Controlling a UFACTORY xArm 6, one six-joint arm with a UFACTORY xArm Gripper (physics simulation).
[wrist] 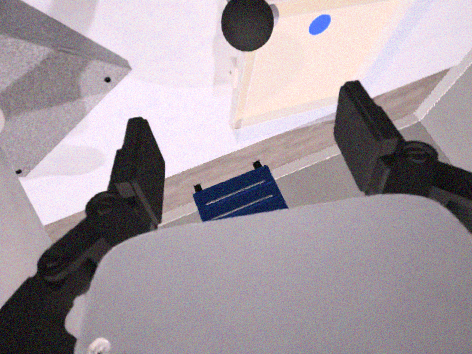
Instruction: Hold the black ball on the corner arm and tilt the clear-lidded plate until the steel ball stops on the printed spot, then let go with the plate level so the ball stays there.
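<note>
The black ball (247,24) shows at the top middle of the wrist view; the arm under it is hidden. The pale, clear-lidded plate (295,75) lies at the upper right, partly cut off by the top edge. The blue printed spot (320,24) is on it. A small grey part of what looks like the steel ball (275,12) shows at the black ball's right edge; the rest is hidden behind it. My gripper (245,124) is open and empty, its fingers wide apart. In the picture the black ball is above and between the two fingertips, apart from both.
A grey speckled angular block (55,90) stands at the upper left. A dark blue slatted object (240,195) with two black tabs shows below the wooden table edge (225,155), between the fingers. A light wall or ledge (450,110) is at the right.
</note>
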